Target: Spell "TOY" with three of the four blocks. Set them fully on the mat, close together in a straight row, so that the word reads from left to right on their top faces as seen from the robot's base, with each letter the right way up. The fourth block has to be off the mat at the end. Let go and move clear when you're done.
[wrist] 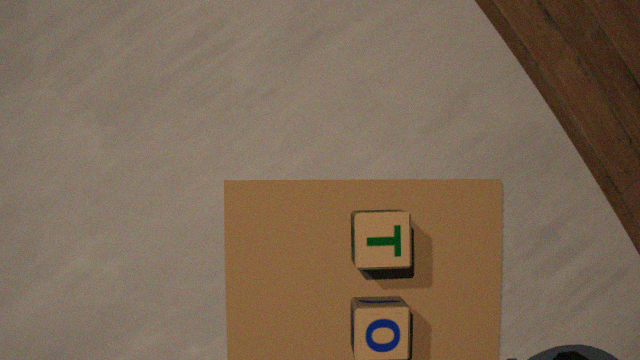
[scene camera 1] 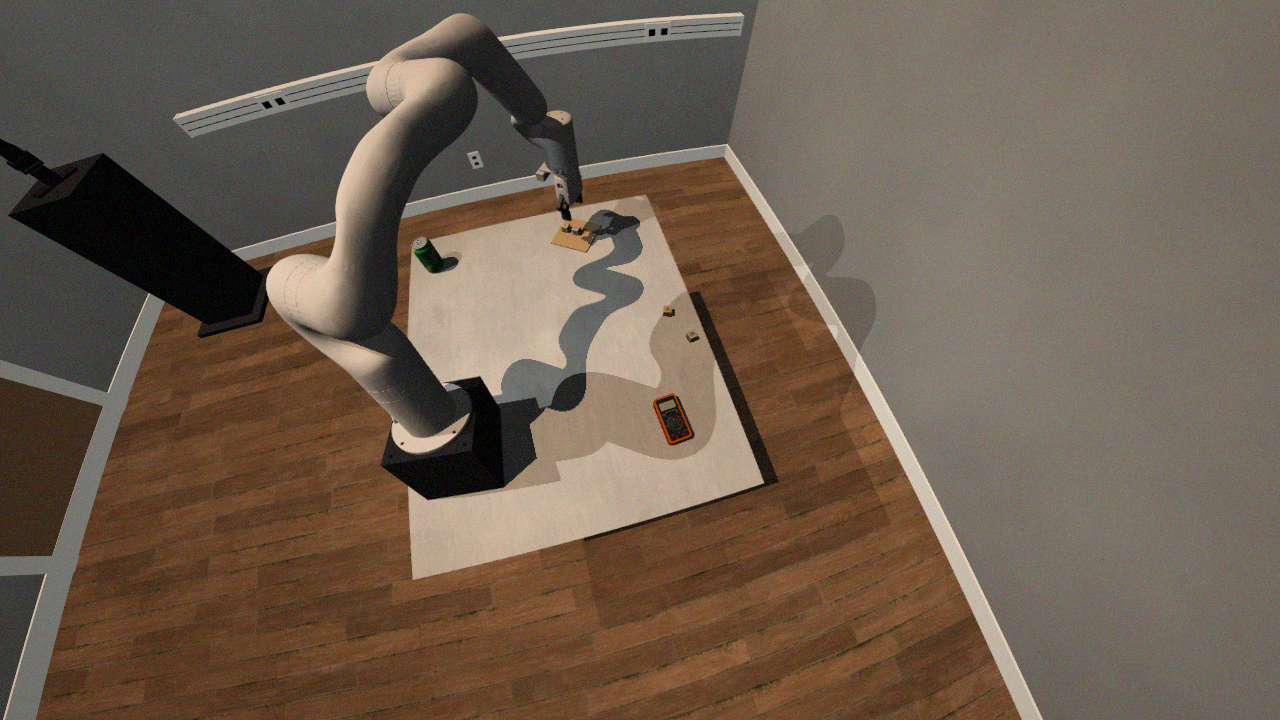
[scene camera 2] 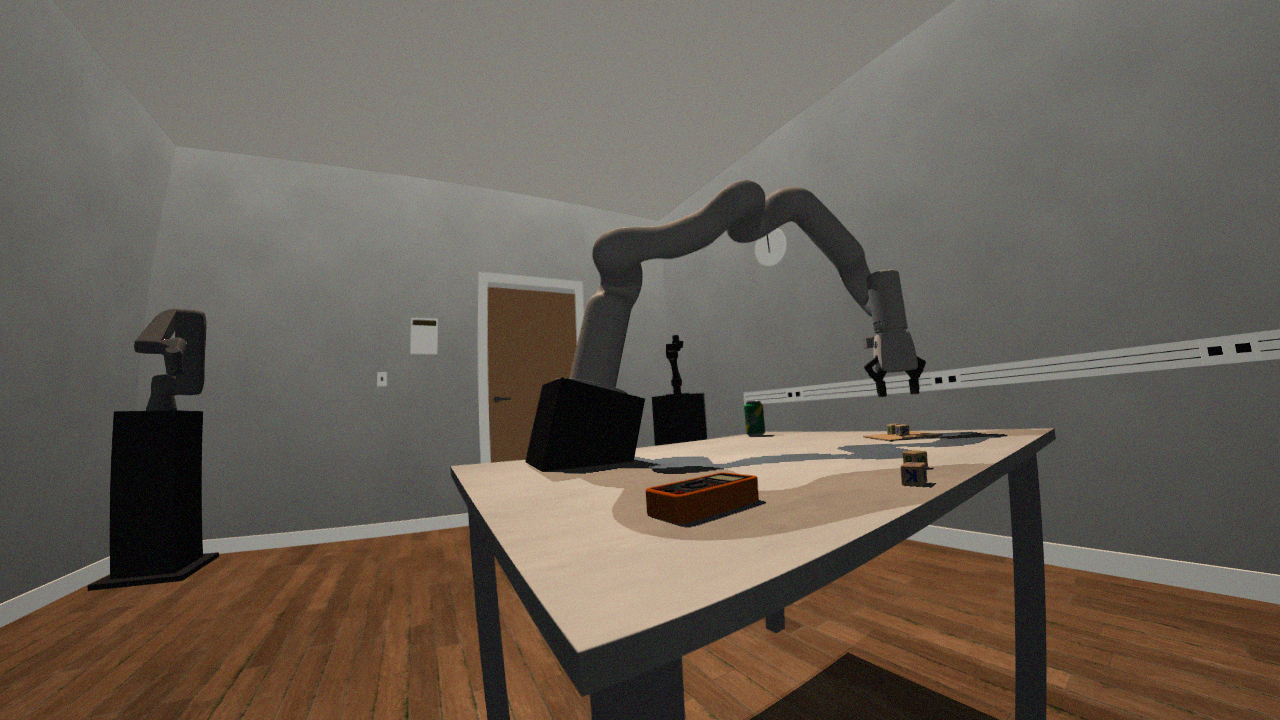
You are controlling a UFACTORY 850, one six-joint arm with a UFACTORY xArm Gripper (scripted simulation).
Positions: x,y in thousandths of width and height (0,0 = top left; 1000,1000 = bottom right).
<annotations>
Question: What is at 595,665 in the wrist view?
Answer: A block.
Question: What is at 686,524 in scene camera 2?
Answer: My gripper.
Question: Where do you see a tan mat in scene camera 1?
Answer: At 461,320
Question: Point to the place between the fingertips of my gripper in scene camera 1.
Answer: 447,292
</annotations>
